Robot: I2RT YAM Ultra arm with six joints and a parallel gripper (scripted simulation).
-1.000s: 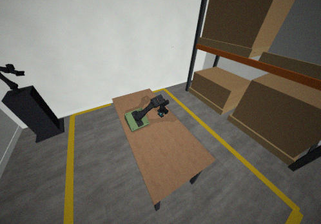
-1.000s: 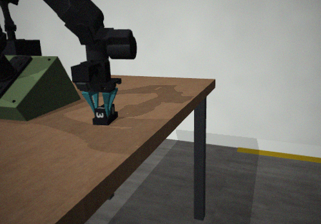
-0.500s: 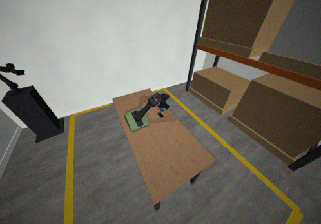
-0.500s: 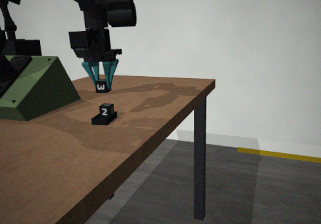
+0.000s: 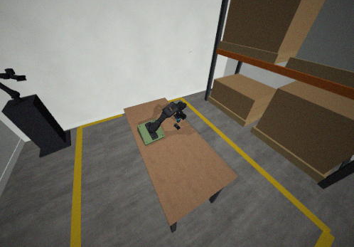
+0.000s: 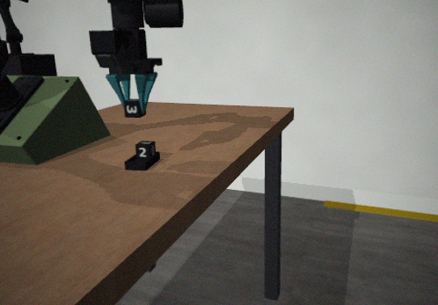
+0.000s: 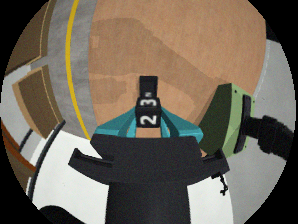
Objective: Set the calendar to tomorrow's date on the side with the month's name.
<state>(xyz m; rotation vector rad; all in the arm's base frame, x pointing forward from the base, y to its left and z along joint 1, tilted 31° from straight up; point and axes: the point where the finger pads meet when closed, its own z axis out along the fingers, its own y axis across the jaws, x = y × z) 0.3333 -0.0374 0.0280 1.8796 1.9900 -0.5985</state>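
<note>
My hand is right at the black cube. From my hand the other things lie so: black tray 2 cm to the left, 12 cm below.
</note>
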